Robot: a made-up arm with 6 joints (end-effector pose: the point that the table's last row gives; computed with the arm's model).
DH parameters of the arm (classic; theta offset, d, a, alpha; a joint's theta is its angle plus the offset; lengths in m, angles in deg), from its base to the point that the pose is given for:
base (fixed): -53.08 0 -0.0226 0
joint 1: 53.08 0.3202 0.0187 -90
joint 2: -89.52 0 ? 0
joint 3: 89.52 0.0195 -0.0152 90
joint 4: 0 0.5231 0.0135 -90
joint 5: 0 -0.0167 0.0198 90
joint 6: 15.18 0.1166 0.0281 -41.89
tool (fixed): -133.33 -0.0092 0 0
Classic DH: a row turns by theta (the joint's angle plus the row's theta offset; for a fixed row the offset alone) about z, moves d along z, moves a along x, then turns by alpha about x.
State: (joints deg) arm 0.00 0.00 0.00 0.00 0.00 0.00
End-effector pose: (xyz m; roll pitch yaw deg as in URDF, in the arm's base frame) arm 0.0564 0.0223 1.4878 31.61 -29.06 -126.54
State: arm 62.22 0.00 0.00 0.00 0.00 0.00
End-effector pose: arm 0.0153 0.0820 1.4878 31.61 -29.06 -64.32
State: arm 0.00 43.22 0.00 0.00 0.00 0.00
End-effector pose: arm 0.8421 0.0223 1.1360 -19.80 -45.26 -93.80
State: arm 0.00 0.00 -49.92 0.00 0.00 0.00
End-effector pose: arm -0.4445 0.0223 1.2983 69.71 4.91 -135.18
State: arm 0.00 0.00 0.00 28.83 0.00 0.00
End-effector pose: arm 0.0561 0.0541 1.4878 31.61 -29.06 -97.71
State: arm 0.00 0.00 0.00 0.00 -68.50 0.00
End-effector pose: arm -0.0764 0.0223 1.4635 83.35 17.83 -132.46
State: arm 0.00 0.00 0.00 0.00 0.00 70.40
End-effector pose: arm 0.0360 0.0484 1.4878 31.61 -29.06 -56.14
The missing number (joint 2, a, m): 0.5348
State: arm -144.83 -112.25 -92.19 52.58 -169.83 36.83
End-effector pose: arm 0.1909 0.1828 -0.2441 36.76 -9.78 72.88
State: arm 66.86 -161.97 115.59 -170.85 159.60 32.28
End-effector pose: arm -0.2118 -0.4002 0.0736 -178.92 34.28 152.64
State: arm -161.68 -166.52 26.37 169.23 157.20 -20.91
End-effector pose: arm 0.3349 0.0839 -0.5233 69.62 21.42 -119.58
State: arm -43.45 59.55 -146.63 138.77 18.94 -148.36
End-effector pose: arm -0.0691 0.1729 0.5918 106.71 46.27 -176.58
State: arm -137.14 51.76 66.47 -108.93 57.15 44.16
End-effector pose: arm -0.7797 -0.5536 0.4339 167.52 -51.09 -152.31
